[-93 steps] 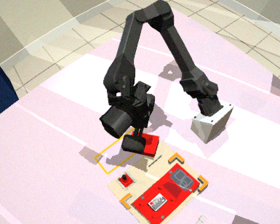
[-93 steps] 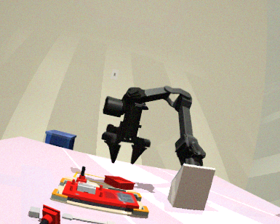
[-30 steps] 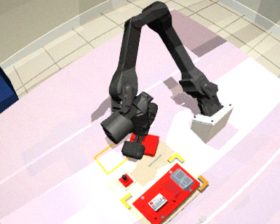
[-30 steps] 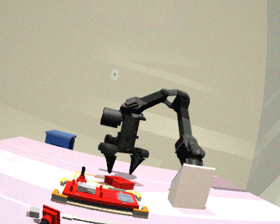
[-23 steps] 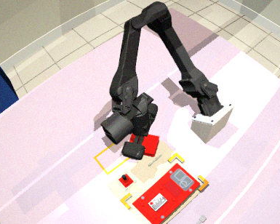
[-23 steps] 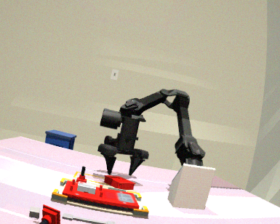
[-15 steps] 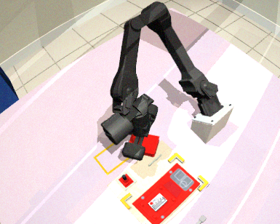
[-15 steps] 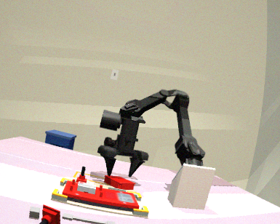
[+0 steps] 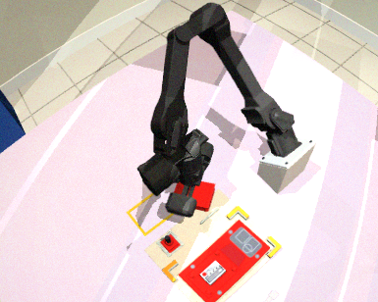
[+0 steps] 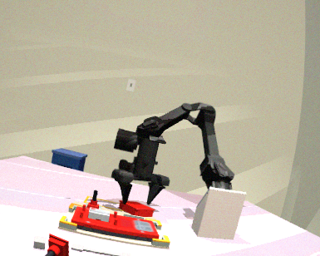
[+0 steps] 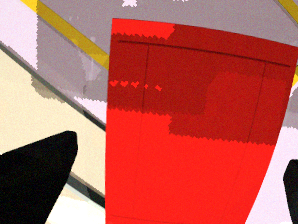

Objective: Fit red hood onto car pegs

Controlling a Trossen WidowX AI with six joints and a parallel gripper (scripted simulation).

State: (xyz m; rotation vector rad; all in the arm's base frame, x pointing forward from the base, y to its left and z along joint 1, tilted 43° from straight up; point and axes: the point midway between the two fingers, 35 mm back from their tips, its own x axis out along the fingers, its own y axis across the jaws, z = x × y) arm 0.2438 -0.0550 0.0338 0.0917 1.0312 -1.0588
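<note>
The red hood is 10 mm below my gripper tip. The rest, counted from my gripper tip: grey engine block 70 mm ahead, 210 mm to the left, 10 mm below.
</note>
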